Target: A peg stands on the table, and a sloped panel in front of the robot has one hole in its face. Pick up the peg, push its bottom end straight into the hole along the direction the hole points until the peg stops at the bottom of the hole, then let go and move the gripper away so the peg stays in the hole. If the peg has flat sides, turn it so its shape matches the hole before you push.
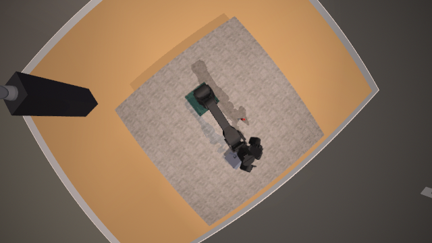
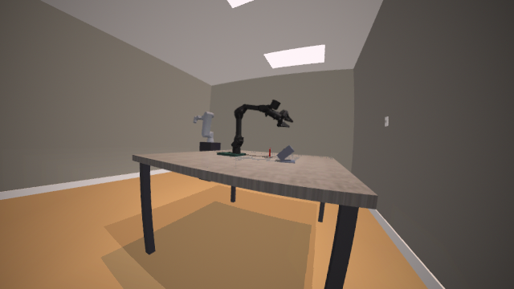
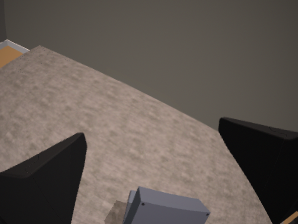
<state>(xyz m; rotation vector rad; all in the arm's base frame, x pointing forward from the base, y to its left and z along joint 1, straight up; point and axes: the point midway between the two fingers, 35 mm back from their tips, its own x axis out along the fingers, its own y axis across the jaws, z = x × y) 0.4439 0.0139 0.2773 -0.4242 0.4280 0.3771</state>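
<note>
The red peg is 200 mm behind my gripper tip, 110 mm to the left of it and 220 mm below it. The rest, counted from my gripper tip: sloped panel: 10 mm behind, 110 mm to the right, 220 mm below.
</note>
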